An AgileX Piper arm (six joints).
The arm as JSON. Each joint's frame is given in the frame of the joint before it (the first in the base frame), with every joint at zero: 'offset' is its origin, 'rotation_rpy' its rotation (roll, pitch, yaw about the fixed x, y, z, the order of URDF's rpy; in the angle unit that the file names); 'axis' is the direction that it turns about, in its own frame. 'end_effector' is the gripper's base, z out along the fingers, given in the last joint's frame.
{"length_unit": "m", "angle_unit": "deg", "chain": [
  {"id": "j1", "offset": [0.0, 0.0, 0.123], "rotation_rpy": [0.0, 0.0, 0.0], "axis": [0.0, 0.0, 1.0]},
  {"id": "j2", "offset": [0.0, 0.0, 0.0], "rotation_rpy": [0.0, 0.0, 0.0], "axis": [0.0, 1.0, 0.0]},
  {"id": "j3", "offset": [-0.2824, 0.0, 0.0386], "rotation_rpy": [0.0, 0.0, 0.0], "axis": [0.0, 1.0, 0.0]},
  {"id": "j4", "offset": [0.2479, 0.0, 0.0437], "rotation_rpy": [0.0, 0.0, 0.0], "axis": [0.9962, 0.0, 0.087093]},
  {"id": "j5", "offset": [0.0, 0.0, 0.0], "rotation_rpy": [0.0, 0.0, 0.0], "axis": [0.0, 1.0, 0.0]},
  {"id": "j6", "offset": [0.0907, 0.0, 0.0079], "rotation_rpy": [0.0, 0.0, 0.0], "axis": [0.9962, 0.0, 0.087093]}
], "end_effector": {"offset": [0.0, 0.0, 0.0], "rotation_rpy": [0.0, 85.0, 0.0]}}
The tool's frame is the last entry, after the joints.
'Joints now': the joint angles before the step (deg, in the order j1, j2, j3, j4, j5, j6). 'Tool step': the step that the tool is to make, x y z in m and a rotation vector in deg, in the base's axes. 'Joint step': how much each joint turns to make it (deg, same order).
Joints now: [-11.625 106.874 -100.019 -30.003 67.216 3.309]
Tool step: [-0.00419 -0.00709 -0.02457 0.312 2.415 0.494]
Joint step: [-1.210 0.001 5.320 -0.340 -3.348 0.000]
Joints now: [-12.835 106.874 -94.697 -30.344 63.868 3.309]
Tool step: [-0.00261 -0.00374 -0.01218 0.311 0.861 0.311]
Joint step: [-0.703 -0.001 2.651 -0.045 -2.017 0.001]
